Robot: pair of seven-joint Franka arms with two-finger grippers.
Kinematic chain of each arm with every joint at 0, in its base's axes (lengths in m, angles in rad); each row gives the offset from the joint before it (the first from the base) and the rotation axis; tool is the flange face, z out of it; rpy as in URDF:
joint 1: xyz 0 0 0.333 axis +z
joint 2: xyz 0 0 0 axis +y
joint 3: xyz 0 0 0.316 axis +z
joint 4: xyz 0.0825 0 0 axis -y
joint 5: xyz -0.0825 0 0.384 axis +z
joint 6: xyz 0 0 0 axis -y
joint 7: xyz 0.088 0 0 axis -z
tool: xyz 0 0 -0.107 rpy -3.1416 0 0
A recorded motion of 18 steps. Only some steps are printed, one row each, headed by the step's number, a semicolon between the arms.
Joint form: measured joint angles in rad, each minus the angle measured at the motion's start. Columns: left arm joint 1, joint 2, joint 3, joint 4, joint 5, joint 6, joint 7; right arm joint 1, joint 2, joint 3, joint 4, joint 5, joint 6, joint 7.
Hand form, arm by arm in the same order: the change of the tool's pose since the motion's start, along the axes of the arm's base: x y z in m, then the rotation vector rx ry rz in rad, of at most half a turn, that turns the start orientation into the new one. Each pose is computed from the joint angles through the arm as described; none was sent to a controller.
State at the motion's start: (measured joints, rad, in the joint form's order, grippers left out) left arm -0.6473 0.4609 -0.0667 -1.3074 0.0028 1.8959 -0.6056; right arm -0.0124 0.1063 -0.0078 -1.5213 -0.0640 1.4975 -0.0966
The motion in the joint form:
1: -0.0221 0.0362 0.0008 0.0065 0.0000 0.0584 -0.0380; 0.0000 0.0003 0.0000 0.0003 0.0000 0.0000 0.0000
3: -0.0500 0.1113 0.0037 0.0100 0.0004 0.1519 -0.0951; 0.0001 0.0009 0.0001 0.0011 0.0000 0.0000 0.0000
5: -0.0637 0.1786 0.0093 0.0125 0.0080 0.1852 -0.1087; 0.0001 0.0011 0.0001 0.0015 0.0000 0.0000 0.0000
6: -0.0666 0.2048 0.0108 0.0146 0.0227 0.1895 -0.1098; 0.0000 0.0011 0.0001 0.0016 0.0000 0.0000 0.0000
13: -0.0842 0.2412 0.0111 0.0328 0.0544 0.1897 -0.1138; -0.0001 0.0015 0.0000 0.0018 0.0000 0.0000 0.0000
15: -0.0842 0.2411 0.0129 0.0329 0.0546 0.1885 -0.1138; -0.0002 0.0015 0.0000 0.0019 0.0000 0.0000 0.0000
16: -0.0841 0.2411 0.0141 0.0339 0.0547 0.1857 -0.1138; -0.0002 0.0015 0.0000 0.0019 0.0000 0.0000 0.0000
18: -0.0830 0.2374 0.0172 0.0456 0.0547 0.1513 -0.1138; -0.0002 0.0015 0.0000 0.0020 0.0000 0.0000 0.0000
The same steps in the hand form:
1: -0.0010 -0.0187 -0.0166 -0.0236 -0.0161 0.0180; 0.0001 0.0000 0.0000 0.0000 0.0000 0.0000
3: 0.0003 -0.0440 -0.0598 -0.0458 -0.0232 0.0518; 0.0003 0.0001 0.0000 0.0000 -0.0002 0.0002
5: 0.0022 -0.0543 -0.1051 -0.0200 -0.0039 0.0548; 0.0004 0.0001 0.0001 0.0000 -0.0004 0.0002
6: 0.0032 -0.0559 -0.1232 0.0032 0.0007 0.0490; 0.0004 0.0001 0.0001 0.0000 -0.0005 0.0001
13: -0.0015 -0.0667 -0.1416 0.0350 -0.0065 0.0240; 0.0005 -0.0001 0.0000 0.0000 -0.0003 -0.0001
15: -0.0009 -0.0659 -0.1416 0.0367 -0.0067 0.0253; 0.0005 -0.0001 0.0000 0.0000 -0.0004 -0.0002
16: -0.0004 -0.0653 -0.1415 0.0387 -0.0060 0.0264; 0.0005 -0.0001 0.0000 0.0000 -0.0004 -0.0002
18: 0.0006 -0.0622 -0.1364 0.0542 0.0055 0.0306; 0.0005 -0.0001 0.0001 0.0000 -0.0005 -0.0002

